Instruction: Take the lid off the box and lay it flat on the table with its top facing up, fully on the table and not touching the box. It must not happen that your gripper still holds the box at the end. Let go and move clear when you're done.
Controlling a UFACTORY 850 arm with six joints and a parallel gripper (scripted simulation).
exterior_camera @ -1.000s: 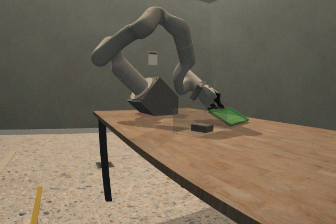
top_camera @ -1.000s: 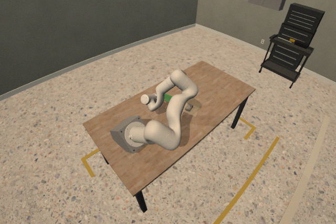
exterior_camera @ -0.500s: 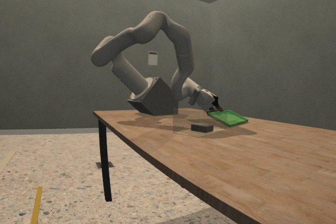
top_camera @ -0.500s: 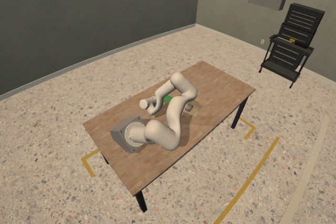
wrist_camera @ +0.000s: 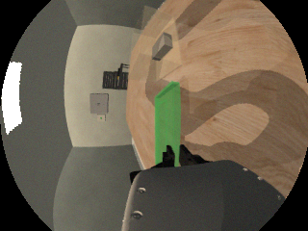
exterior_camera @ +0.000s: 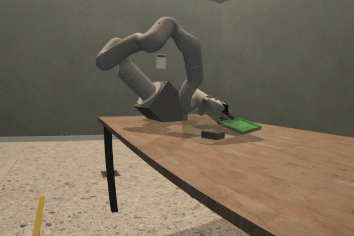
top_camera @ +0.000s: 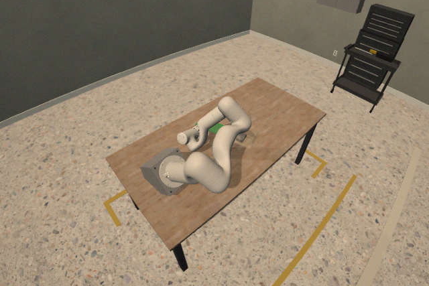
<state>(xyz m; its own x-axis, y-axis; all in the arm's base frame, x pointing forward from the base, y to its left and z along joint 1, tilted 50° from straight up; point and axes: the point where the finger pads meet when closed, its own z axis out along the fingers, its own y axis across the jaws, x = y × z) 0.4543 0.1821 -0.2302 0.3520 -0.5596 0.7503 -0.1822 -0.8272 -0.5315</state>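
My gripper is now 8 cm short of the green lid, 2 cm to the right of it and 2 cm above it. Round my hand: box: 19 cm ahead, 23 cm to the right.
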